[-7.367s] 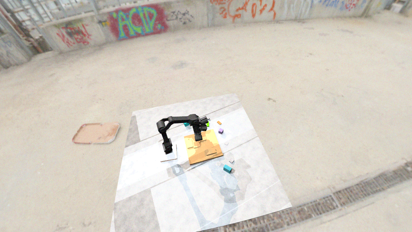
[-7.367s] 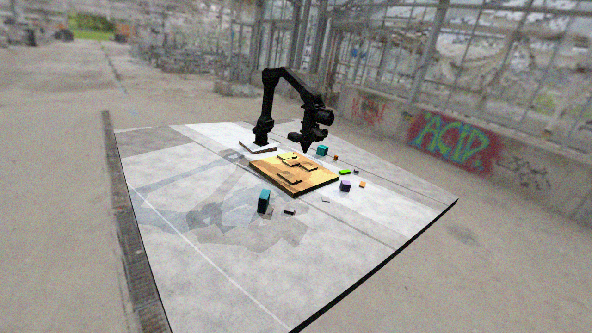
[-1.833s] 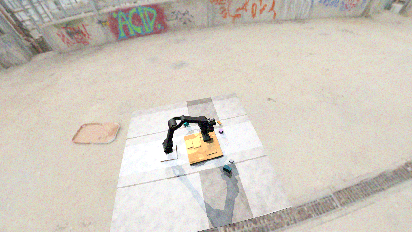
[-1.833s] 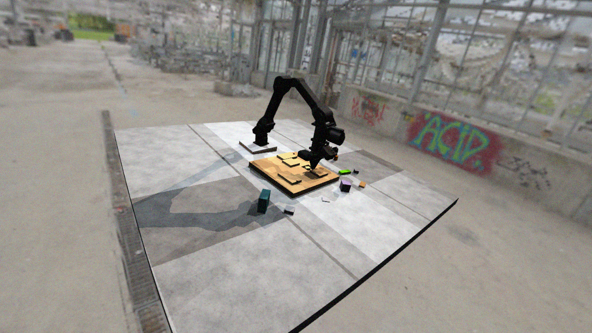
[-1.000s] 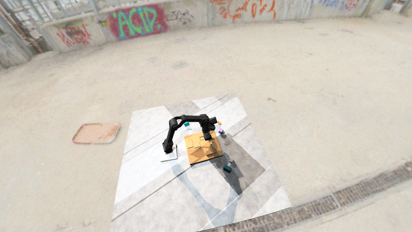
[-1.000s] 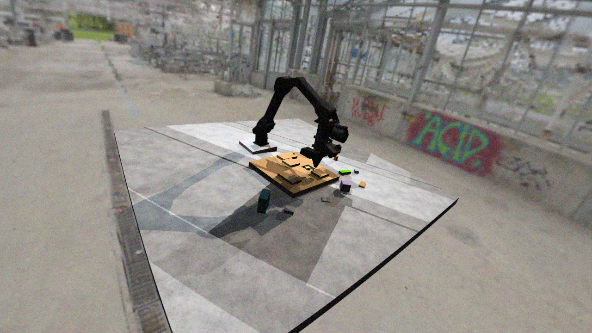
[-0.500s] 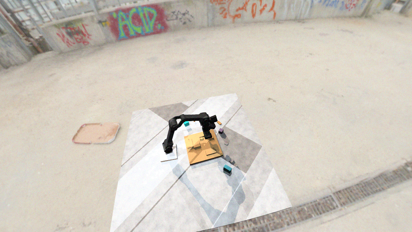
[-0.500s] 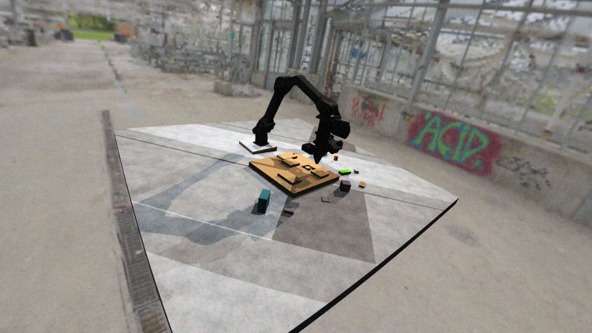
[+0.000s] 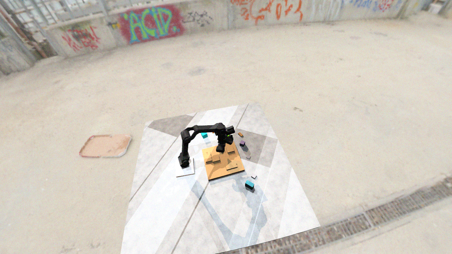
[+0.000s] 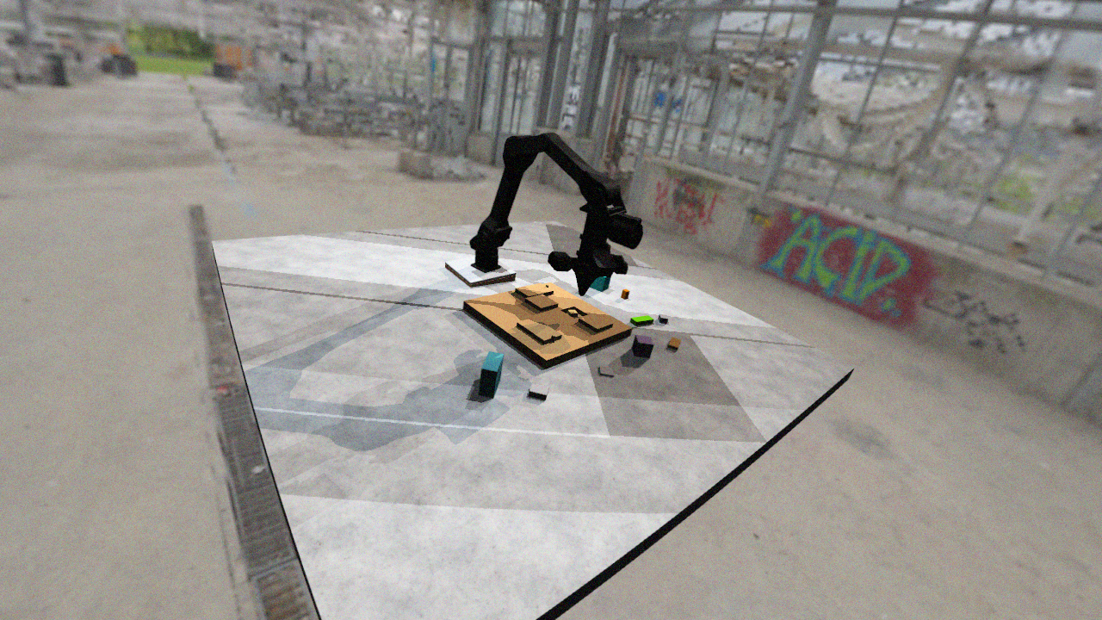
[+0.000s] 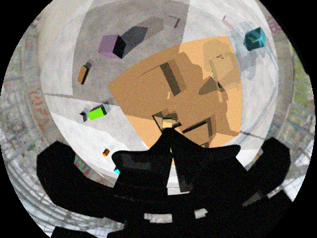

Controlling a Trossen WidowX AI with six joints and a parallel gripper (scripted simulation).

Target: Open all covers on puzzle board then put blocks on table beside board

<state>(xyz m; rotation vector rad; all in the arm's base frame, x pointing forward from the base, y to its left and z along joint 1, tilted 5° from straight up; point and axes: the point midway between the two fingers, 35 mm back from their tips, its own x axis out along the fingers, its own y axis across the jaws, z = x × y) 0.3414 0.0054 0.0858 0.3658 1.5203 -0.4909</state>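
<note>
The tan puzzle board lies 7 cm to the right of my gripper tip, 5 cm below it and 5 cm behind it. From my gripper tip the other things lie so: green block 16 cm to the left, 10 cm ahead, 7 cm below; then flat orange piece 22 cm ahead, 12 cm to the left, 7 cm below; then purple cube 19 cm ahead, 6 cm below, 1 cm to the left.
</note>
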